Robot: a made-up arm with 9 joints. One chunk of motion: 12 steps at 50 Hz.
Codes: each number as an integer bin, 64 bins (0 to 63) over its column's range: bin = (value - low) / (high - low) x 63, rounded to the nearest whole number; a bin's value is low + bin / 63 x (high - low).
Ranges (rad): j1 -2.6..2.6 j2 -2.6..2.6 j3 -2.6..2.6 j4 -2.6..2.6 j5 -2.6..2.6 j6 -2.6..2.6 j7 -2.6..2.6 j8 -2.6..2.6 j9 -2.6..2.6
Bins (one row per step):
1: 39 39 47 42 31 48 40 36 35
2: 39 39 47 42 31 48 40 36 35
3: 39 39 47 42 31 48 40 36 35
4: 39 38 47 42 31 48 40 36 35
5: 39 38 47 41 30 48 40 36 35
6: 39 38 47 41 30 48 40 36 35
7: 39 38 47 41 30 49 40 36 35
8: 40 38 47 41 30 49 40 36 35
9: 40 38 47 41 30 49 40 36 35
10: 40 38 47 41 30 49 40 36 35
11: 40 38 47 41 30 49 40 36 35
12: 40 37 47 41 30 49 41 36 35
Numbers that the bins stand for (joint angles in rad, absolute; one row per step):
1: 0.6190 0.6190 1.2794 0.8667 -0.0413 1.3619 0.7016 0.3714 0.2889
2: 0.6190 0.6190 1.2794 0.8667 -0.0413 1.3619 0.7016 0.3714 0.2889
3: 0.6190 0.6190 1.2794 0.8667 -0.0413 1.3619 0.7016 0.3714 0.2889
4: 0.6190 0.5365 1.2794 0.8667 -0.0413 1.3619 0.7016 0.3714 0.2889
5: 0.6190 0.5365 1.2794 0.7841 -0.1238 1.3619 0.7016 0.3714 0.2889
6: 0.6190 0.5365 1.2794 0.7841 -0.1238 1.3619 0.7016 0.3714 0.2889
7: 0.6190 0.5365 1.2794 0.7841 -0.1238 1.4444 0.7016 0.3714 0.2889
8: 0.7016 0.5365 1.2794 0.7841 -0.1238 1.4444 0.7016 0.3714 0.2889
9: 0.7016 0.5365 1.2794 0.7841 -0.1238 1.4444 0.7016 0.3714 0.2889
10: 0.7016 0.5365 1.2794 0.7841 -0.1238 1.4444 0.7016 0.3714 0.2889
11: 0.7016 0.5365 1.2794 0.7841 -0.1238 1.4444 0.7016 0.3714 0.2889
12: 0.7016 0.4540 1.2794 0.7841 -0.1238 1.4444 0.7841 0.3714 0.2889

